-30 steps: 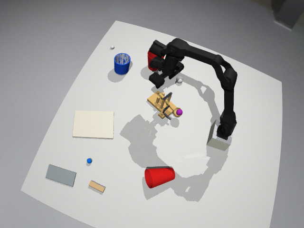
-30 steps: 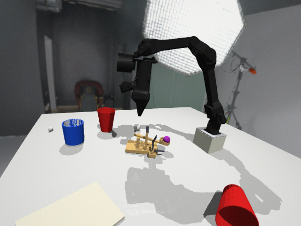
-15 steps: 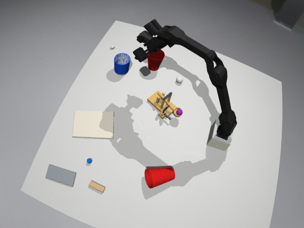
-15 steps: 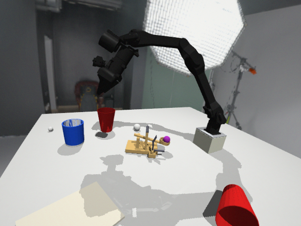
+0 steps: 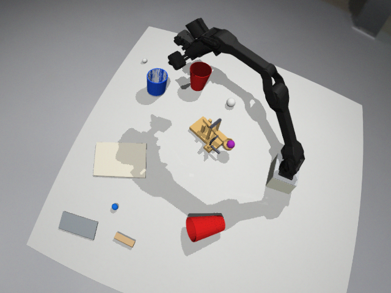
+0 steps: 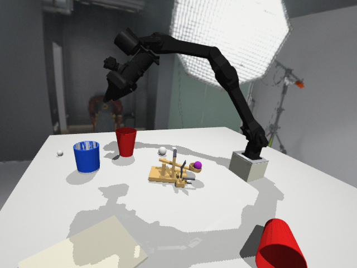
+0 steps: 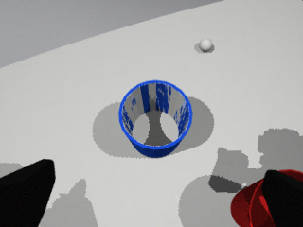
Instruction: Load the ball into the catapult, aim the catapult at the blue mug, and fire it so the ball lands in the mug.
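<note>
Now: the purple ball 30 cm behind my gripper tip, 15 cm to the left of it and 21 cm below it. Round my gripper tip: wooden catapult: 23 cm behind, 14 cm to the left, 22 cm below; cream sheet: 8 cm ahead, 35 cm to the left, 27 cm below; blue mug: 8 cm ahead, 3 cm to the right, 24 cm below.
</note>
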